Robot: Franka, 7 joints.
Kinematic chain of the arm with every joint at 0, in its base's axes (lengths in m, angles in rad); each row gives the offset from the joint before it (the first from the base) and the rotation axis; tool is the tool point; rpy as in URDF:
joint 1: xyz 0 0 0.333 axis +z
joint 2: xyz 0 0 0 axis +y
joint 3: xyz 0 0 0.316 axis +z
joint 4: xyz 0.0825 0 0 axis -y
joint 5: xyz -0.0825 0 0.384 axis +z
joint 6: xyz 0 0 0 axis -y
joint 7: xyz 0.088 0 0 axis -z
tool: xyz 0 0 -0.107 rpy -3.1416 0 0
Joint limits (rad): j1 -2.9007..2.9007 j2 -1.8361..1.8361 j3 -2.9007..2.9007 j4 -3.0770..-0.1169 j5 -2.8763..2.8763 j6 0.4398..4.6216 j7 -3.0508..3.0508
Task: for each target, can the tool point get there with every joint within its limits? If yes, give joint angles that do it. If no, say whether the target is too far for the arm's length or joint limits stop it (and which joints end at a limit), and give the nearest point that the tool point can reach.
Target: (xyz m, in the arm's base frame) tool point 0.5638 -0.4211 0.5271
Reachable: yes | joints -1.5611 0.6826 1.1380 -1.5669 1.9698 2.0889 -2.0029
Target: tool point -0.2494 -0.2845 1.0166
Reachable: yes | joints 0.0064 -0.8043 -0.9024 -0.8085 -2.3241 3.2807 -2.4229
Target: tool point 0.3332 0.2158 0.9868
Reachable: yes | joints 0.6275 0.0071 0.1625 -1.1514 0.6700 3.8106 1.7119
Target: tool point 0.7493 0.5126 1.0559
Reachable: no: too far | nearest point 0.5539 0.3789 0.8674 | short by 0.303 m
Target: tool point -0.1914 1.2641 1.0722
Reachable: no: too far | nearest point -0.1112 0.7343 0.7624 | short by 0.619 m
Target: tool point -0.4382 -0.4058 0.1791
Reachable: yes | joints 1.6572 -1.4372 1.7095 -1.7866 -1.3378 3.9296 2.2761
